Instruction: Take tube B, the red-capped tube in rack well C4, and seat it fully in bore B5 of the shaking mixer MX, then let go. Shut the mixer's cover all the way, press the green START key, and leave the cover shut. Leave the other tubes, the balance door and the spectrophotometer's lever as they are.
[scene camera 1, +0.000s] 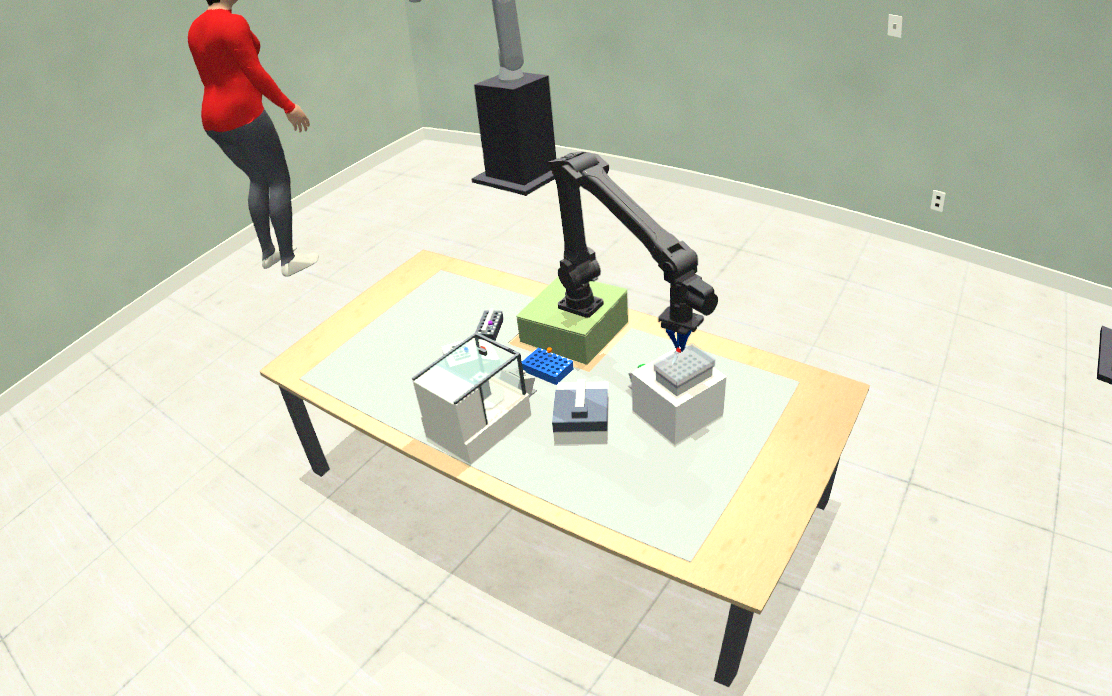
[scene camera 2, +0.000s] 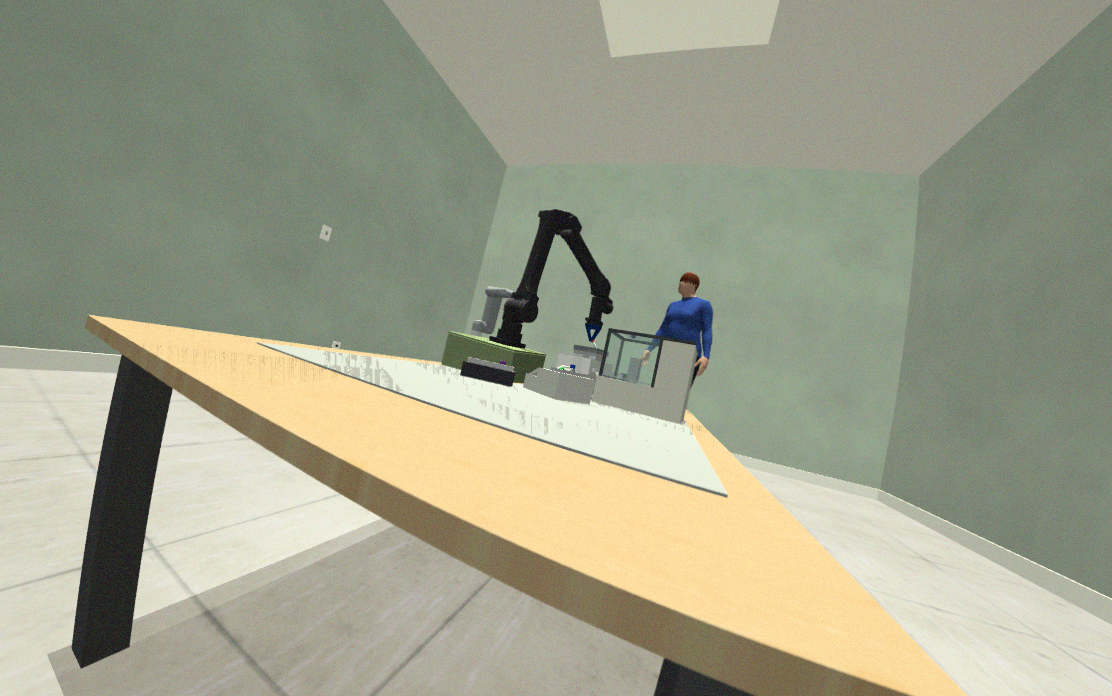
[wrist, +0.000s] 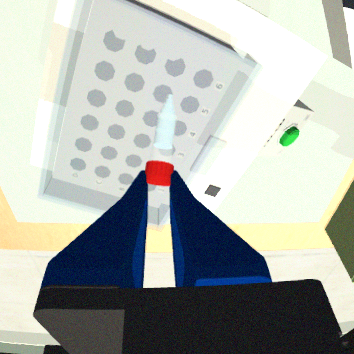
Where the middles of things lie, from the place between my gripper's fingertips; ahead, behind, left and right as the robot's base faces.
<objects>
I see my gripper 12 cm above the white mixer (scene camera 1: 675, 413). Round my hand: glass-walled white box (scene camera 1: 473, 396) (43 cm to the right, 34 cm ahead, 11 cm below).
</objects>
